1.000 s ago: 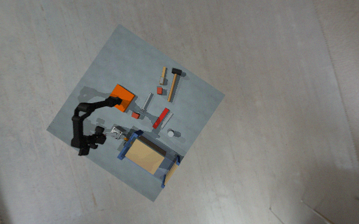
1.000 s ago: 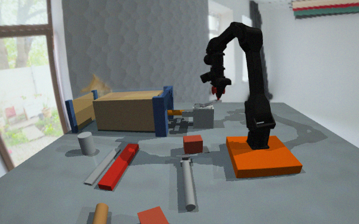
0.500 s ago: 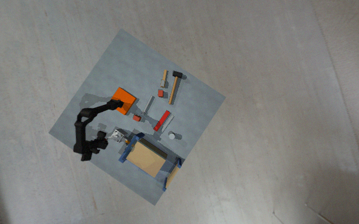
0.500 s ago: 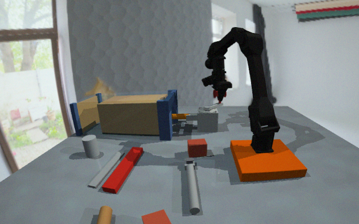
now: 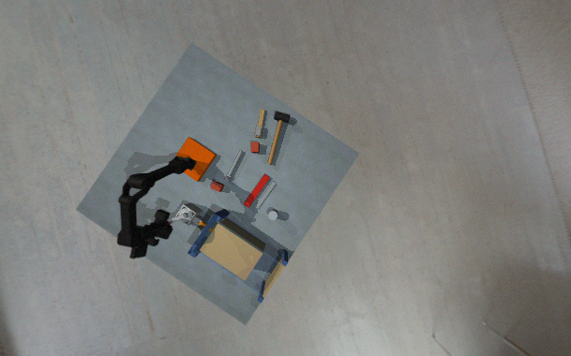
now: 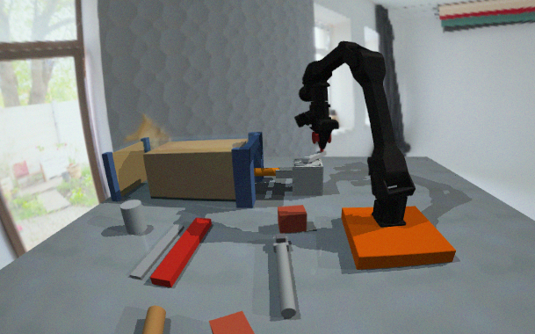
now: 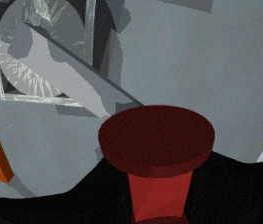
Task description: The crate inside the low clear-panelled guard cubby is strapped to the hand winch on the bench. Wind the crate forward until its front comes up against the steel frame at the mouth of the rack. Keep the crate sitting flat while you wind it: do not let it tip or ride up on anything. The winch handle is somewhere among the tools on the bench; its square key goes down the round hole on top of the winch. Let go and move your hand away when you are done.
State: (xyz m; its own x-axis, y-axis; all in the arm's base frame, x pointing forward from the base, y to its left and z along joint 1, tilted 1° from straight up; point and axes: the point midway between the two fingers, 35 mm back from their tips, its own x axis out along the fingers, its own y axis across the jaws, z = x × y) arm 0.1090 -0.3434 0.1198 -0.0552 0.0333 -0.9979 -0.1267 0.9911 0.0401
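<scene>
Right now the grey crank handle is 20 mm ahead of my gripper tip, 30 mm to the left of it and 10 mm below it. Also, from my gripper tip: grey winch (40 mm ahead, 70 mm to the left, 80 mm below); red knob (20 mm above); frame (220 mm ahead, 70 mm to the left).
</scene>
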